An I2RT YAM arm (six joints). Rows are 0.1 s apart.
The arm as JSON. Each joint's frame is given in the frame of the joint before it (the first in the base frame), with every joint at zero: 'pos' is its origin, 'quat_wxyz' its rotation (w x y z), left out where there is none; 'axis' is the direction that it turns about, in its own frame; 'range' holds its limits. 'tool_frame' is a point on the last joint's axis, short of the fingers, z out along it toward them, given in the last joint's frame.
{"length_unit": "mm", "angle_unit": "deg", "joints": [
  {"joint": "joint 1", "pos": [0.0, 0.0, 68.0], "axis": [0.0, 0.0, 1.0], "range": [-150.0, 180.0]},
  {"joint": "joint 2", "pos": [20.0, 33.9, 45.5], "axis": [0.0, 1.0, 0.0], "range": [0.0, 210.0]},
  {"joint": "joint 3", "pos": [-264.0, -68.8, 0.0], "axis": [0.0, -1.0, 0.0], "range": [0.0, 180.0]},
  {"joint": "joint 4", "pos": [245.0, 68.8, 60.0], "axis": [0.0, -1.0, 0.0], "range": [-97.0, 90.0]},
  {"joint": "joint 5", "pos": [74.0, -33.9, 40.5], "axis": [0.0, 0.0, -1.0], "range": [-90.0, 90.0]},
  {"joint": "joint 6", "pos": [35.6, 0.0, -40.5], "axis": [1.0, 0.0, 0.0], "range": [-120.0, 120.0]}
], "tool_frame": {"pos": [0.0, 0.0, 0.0], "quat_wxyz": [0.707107, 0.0, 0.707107, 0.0]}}
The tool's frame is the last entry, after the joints.
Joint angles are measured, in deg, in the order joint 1, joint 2, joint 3, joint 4, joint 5, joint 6. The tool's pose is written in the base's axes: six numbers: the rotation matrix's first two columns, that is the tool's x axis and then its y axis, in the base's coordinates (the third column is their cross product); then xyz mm. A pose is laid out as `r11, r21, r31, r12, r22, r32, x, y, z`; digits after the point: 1 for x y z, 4 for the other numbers.
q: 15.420, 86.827, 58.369, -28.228, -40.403, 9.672
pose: -0.8858, -0.1116, -0.4504, -0.4025, 0.6677, 0.6262, 287.8, 103.3, 228.6
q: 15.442, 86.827, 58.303, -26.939, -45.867, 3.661
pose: -0.8293, -0.1829, -0.5280, -0.5257, 0.5757, 0.6262, 287.5, 105.9, 231.4
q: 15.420, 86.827, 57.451, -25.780, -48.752, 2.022
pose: -0.8115, -0.1997, -0.5492, -0.5611, 0.5287, 0.6368, 285.9, 106.6, 229.2
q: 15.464, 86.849, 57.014, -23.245, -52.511, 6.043
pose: -0.8317, -0.1636, -0.5306, -0.5371, 0.4794, 0.6941, 286.7, 108.6, 230.8
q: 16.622, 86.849, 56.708, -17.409, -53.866, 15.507
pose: -0.8660, -0.0940, -0.4911, -0.4768, 0.4506, 0.7547, 290.4, 116.7, 235.9
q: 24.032, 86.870, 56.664, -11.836, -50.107, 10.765
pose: -0.7469, -0.2019, -0.6336, -0.6536, 0.3984, 0.6435, 280.6, 155.0, 240.9
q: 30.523, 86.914, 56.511, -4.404, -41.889, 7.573
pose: -0.5995, -0.2396, -0.7637, -0.7781, 0.3979, 0.4860, 272.2, 188.1, 247.5
